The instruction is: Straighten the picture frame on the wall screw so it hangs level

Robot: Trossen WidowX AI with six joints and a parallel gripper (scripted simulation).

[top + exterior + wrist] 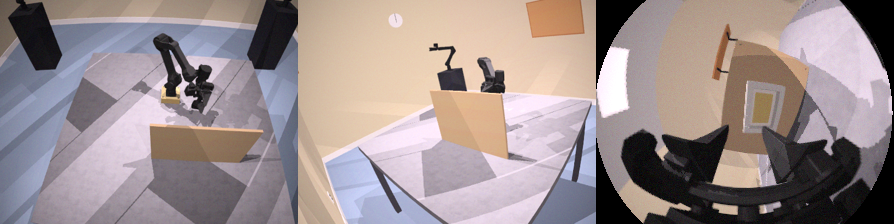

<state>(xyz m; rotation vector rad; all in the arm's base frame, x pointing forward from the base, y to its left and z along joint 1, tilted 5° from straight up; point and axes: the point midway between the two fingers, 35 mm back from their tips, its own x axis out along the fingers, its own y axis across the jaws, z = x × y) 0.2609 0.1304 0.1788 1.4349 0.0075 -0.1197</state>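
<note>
Right now the picture frame is 140 mm ahead of my gripper tip, 20 mm to the right of it and 60 mm below it. The rest, counted from my gripper tip: tan wall panel 150 mm ahead, 10 mm to the right, 80 mm below.
</note>
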